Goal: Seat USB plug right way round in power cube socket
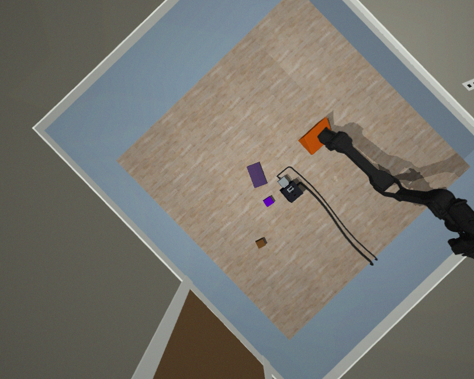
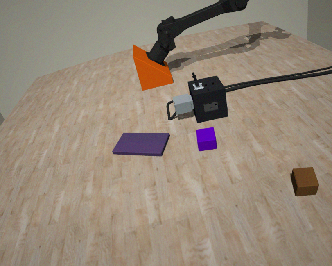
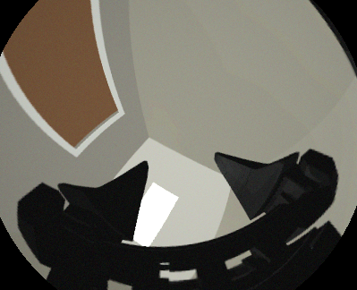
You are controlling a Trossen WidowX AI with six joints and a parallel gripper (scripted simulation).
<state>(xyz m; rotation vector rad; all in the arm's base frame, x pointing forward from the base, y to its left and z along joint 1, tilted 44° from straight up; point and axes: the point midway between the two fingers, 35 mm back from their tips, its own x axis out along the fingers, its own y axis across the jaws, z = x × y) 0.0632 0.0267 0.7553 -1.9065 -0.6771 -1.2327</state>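
The silver USB plug is 180 mm ahead of my gripper tip, 510 mm to the right of it and 510 mm below it. The rest, counted from my gripper tip: purple cube 300 mm ahead, 540 mm to the right, 590 mm below; then white-rimmed USB socket 180 mm ahead, 510 mm to the right, 540 mm below; then brown cube 490 mm ahead, 430 mm to the right, 590 mm below.
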